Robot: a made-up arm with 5 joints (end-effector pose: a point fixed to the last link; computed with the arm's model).
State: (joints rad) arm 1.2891 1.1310 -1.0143 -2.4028 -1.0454
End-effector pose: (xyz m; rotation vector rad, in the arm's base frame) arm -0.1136 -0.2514 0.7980 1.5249 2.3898 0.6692
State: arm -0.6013 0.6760 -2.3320 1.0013 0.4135
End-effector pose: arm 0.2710 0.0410 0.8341 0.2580 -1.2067 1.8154
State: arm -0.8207 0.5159 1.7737 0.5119 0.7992
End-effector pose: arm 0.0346 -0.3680 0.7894 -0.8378 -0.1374 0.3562
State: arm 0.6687 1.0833 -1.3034 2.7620 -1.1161
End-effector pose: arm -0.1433 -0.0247 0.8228 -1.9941 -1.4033 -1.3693
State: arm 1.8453 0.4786 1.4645 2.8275 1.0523
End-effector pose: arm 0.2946 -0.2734 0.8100 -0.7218 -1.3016 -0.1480
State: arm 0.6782 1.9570 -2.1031 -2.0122 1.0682
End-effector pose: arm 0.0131 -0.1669 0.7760 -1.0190 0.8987 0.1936
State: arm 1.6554 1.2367 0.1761 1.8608 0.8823
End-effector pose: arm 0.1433 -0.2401 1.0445 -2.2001 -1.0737 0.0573
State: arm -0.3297 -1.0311 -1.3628 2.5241 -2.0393
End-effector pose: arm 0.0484 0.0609 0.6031 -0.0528 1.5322 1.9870
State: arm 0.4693 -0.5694 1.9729 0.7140 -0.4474
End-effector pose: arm 0.2329 -0.2658 0.8964 -0.2870 -0.8030 1.5465
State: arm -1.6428 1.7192 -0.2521 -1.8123 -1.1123
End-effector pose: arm 0.1163 0.0057 0.9275 -2.7880 0.5836 0.2299
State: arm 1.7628 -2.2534 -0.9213 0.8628 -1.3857
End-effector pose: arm -0.0392 0.0128 0.5817 -2.7734 -0.6541 0.0219
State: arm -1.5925 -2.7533 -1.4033 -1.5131 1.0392
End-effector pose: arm 0.0883 -0.2239 0.7483 1.7656 2.4347 0.1415
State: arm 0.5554 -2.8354 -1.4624 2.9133 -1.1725
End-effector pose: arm -0.0214 0.0676 0.7244 -2.0505 -1.1405 2.0768
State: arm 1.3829 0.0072 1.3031 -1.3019 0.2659
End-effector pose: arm 0.1774 -0.1487 0.6625 0.2898 -0.2940 -2.6414
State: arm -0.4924 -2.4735 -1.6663 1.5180 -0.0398
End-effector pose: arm 0.2031 0.1143 0.6016 2.4479 -0.4037 -1.3646
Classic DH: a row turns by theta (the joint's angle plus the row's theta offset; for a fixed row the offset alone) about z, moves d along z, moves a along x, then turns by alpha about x. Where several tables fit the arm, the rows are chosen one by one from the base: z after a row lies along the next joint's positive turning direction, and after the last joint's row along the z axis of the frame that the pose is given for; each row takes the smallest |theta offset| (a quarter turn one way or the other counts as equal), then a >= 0, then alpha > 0; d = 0 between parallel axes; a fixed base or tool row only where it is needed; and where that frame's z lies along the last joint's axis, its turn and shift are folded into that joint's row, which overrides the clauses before.
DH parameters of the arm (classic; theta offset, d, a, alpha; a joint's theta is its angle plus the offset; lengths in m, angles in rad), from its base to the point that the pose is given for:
base (fixed): -1.0129 0 0.163 0
joint 1: 1.0129 0.7344 -0.0466 -1.5708
joint 2: -0.2605 -0.0151 -0.0429 1.635
joint 3: -1.4205 0.2196 0.0243 2.4323
joint 4: 0.1789 0.2588 0.0728 -1.1312
joint 5: -0.1349 0.0007 0.0766 -1.5983
tool (fixed): 1.393 -0.0249 0 0

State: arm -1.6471 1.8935 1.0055 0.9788 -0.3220
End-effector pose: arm -0.2313 -0.1084 0.8010 1.1588 1.2157 -1.2098
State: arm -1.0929 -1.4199 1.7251 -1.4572 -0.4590
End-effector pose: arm 0.0202 -0.2379 0.7700 -0.7190 1.2340 0.5542
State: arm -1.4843 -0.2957 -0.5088 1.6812 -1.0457
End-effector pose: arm 0.1081 0.1955 0.5899 0.4003 1.2081 2.4712
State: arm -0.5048 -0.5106 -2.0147 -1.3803 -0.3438
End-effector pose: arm 0.1159 -0.0337 0.6260 1.1670 -1.4263 -0.7373
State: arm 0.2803 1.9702 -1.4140 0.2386 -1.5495
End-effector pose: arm -0.0021 0.0016 0.9095 -0.3060 0.1257 -1.7439
